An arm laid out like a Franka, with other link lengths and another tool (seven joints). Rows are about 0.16 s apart.
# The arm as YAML. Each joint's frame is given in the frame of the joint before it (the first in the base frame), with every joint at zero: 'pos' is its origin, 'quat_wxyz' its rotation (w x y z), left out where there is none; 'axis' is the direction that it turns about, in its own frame. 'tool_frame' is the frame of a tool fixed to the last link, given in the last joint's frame.
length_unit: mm
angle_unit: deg
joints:
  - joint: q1
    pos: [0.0, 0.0, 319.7]
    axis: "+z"
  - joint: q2
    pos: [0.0, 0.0, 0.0]
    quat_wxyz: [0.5, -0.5, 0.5, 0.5]
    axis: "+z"
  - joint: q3
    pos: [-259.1, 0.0, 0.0]
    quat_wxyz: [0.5, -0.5, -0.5, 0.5]
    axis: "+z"
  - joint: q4
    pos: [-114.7, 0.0, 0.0]
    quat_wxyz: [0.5, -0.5, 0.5, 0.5]
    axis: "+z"
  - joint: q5
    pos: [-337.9, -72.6, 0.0]
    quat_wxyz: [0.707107, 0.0, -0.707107, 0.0]
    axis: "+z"
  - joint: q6
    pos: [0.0, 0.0, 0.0]
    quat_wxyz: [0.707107, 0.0, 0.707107, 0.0]
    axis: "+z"
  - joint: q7
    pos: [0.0, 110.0, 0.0]
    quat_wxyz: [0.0, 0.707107, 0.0, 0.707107]
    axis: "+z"
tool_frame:
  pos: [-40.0, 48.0, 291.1]
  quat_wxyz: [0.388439, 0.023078, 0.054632, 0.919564]
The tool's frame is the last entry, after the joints.
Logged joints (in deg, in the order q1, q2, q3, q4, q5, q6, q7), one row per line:
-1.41 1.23 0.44 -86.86 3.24 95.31 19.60
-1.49 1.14 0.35 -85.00 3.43 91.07 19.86
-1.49 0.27 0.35 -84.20 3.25 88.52 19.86
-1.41 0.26 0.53 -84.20 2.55 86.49 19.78
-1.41 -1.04 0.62 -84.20 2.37 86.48 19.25
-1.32 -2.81 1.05 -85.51 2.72 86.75 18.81
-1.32 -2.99 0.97 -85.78 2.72 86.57 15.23
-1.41 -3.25 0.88 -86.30 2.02 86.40 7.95
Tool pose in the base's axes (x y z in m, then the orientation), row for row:
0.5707 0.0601 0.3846 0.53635 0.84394 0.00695 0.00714
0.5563 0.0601 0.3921 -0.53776 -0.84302 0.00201 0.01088
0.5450 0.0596 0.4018 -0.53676 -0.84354 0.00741 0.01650
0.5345 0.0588 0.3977 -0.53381 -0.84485 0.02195 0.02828
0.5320 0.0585 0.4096 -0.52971 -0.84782 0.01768 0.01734
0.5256 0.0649 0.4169 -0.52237 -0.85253 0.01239 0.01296
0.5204 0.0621 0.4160 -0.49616 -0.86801 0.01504 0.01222
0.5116 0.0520 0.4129 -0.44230 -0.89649 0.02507 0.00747
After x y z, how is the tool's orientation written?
As a quaternion, x y z w.
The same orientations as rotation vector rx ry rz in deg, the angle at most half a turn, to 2 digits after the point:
96.11 151.22 1.25
-96.13 -150.70 0.36
-95.61 -150.26 1.32
-94.39 -149.39 3.88
-94.31 -150.95 3.15
-93.26 -152.20 2.21
-88.62 -155.04 2.69
-79.24 -160.60 4.49

